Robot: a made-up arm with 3 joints. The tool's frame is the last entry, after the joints.
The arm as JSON. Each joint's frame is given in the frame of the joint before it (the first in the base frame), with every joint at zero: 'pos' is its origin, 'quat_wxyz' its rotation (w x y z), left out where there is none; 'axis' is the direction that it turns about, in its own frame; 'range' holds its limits. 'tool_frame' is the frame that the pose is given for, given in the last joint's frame.
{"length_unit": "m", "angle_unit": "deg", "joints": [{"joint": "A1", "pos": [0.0, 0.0, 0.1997], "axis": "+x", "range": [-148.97, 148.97]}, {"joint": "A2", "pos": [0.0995, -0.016, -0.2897], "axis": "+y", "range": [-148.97, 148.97]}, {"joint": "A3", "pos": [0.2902, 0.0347, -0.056], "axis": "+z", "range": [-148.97, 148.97]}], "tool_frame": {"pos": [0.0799, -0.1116, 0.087]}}
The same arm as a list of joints. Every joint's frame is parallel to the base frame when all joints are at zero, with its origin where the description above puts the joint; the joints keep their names.
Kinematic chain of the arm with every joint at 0, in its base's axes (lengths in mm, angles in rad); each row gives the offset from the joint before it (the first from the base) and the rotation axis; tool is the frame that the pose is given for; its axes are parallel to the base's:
A1: xyz 0 0 199.7 axis +x
A2: xyz 99.5 -16 -289.7 axis +y
A3: xyz 290.2 34.7 -56 axis +z
tool: xyz 79.9 -111.6 87
Joint limits (rad, base to tool): -2.6..2.6 -2.6..2.6 -2.6..2.6

